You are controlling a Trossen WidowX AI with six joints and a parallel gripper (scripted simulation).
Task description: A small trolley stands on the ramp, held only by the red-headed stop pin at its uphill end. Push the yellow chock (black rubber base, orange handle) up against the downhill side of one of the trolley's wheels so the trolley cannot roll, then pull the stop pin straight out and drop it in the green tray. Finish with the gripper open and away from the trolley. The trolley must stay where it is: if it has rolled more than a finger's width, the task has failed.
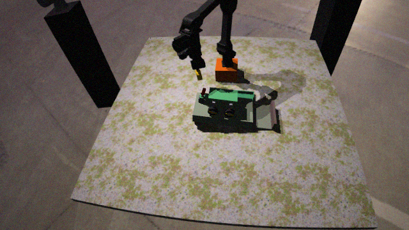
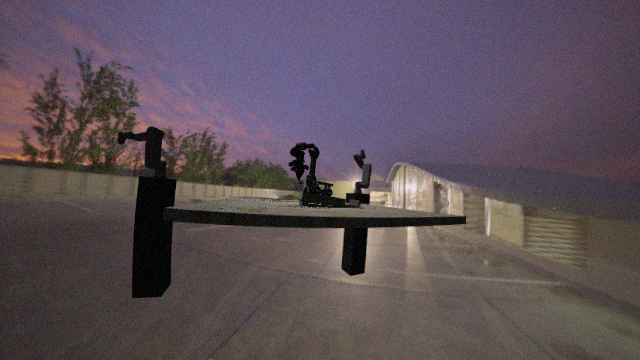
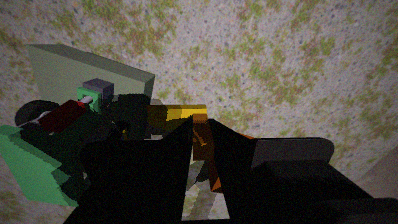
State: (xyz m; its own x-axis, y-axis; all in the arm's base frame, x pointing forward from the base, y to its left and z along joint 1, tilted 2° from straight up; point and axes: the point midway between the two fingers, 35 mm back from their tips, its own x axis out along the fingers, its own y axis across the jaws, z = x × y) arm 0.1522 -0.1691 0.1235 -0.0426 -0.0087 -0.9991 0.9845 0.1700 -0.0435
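The yellow chock is 2 cm ahead of my gripper tip, 1 cm to the left of it and 1 cm below it. Round my gripper tip: red-headed stop pin: 14 cm ahead, 5 cm below, 2 cm to the left; green trolley: 18 cm ahead, 11 cm to the left, 6 cm below; grey ramp: 18 cm ahead, 13 cm below, 12 cm to the left.
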